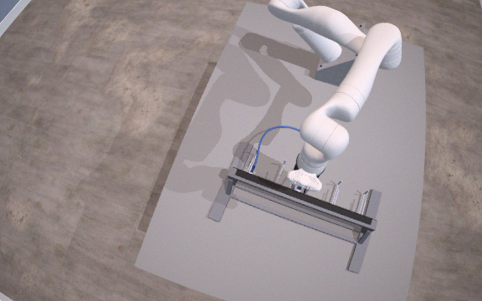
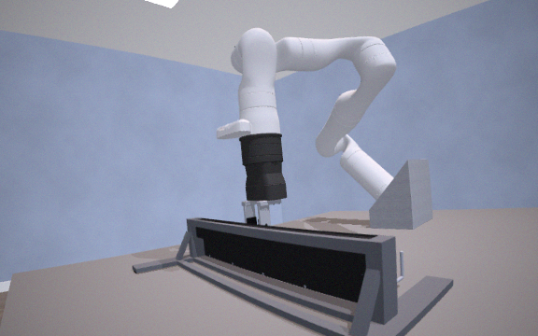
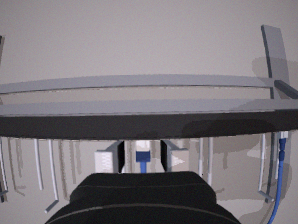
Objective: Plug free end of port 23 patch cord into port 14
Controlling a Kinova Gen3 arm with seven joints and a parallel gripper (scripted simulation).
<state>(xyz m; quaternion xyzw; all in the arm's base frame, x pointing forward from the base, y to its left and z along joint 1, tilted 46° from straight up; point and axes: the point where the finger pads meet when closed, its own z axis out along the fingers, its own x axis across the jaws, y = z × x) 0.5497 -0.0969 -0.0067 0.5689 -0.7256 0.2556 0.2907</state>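
Right now the plug is 10 mm ahead of my hand and 10 mm below it.
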